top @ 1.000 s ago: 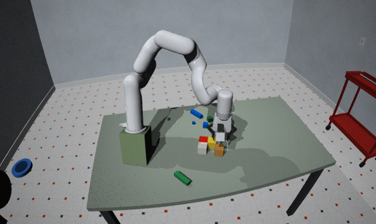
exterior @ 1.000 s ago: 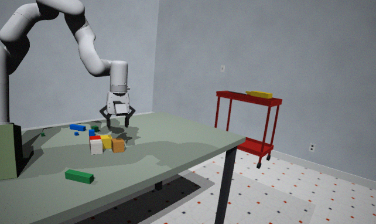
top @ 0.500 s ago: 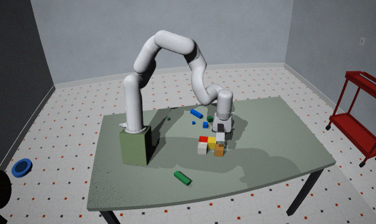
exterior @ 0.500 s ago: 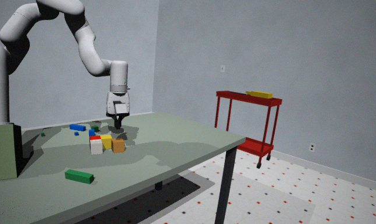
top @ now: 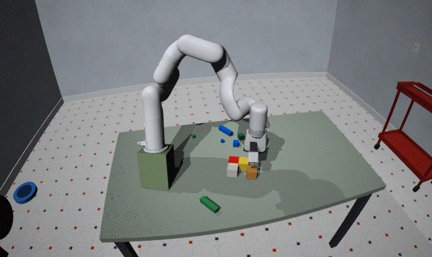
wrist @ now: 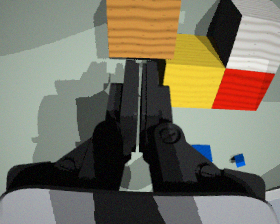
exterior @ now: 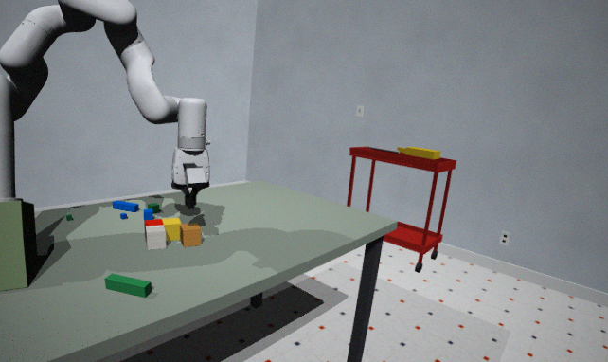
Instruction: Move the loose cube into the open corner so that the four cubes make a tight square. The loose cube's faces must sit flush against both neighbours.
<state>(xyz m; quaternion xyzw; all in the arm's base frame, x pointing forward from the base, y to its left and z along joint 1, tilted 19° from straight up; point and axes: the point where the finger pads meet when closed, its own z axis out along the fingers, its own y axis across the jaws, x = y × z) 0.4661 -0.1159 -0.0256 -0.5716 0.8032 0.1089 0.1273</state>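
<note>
Right now my hand is 10 cm above the orange cube. The rest, counted from my hand: long green block (24 cm behind, 15 cm to the right, 12 cm below).
</note>
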